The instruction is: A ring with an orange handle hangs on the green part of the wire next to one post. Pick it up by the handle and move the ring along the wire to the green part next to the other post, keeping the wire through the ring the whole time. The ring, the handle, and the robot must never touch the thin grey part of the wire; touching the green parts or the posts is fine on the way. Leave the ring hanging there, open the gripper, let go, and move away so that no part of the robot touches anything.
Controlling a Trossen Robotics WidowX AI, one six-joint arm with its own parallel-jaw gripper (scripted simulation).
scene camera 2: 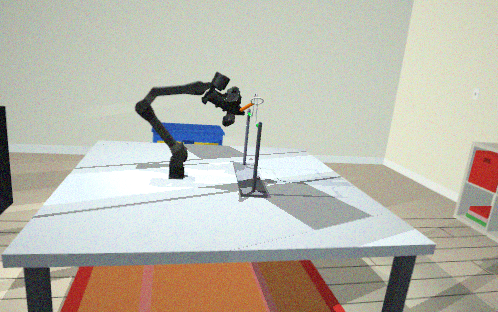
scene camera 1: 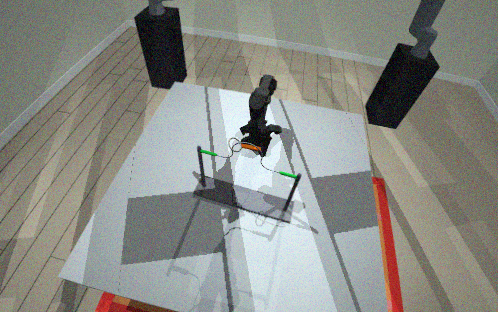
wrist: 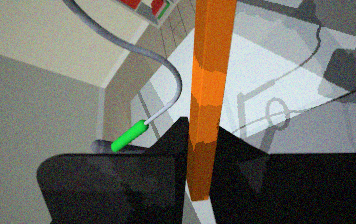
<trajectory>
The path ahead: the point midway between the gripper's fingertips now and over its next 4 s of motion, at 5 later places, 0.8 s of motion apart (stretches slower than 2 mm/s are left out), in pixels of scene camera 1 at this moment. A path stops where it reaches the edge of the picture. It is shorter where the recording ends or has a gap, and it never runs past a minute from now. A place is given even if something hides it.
My gripper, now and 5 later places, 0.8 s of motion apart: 263,156; 256,158; 249,157; 242,155; 236,151; 233,146
</trajectory>
